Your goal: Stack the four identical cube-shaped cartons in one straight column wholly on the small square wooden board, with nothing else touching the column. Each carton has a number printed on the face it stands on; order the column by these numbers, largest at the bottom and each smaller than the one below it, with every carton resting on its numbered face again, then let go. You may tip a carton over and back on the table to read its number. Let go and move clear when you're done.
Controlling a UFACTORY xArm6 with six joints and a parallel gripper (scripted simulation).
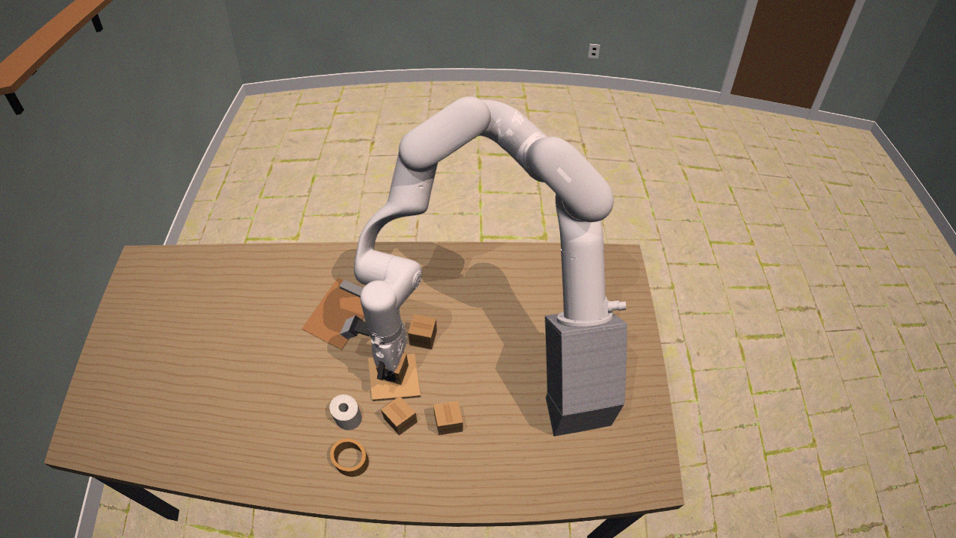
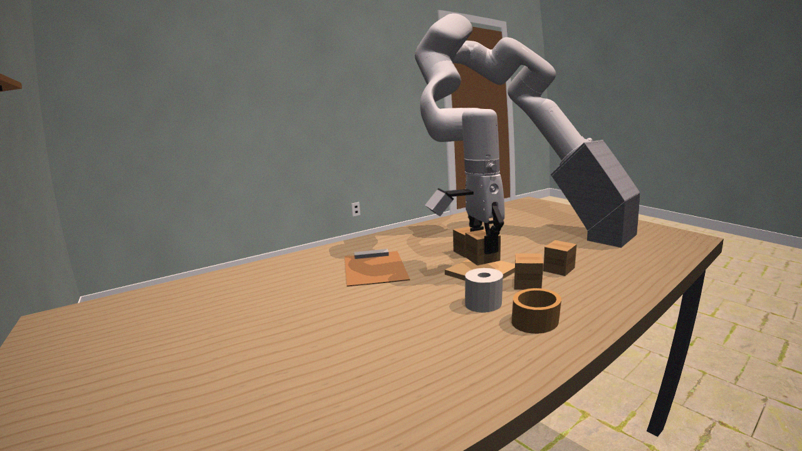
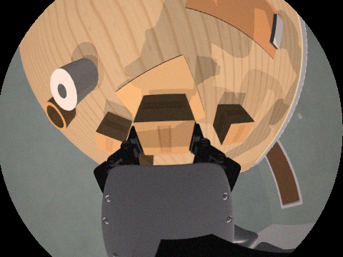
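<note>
The square wooden board lies 10 mm ahead of my hand and 70 mm below it. Round my hand: white roll 110 mm ahead, 120 mm to the left, 40 mm below; brown ring 90 mm ahead, 240 mm to the left, 50 mm below.
</note>
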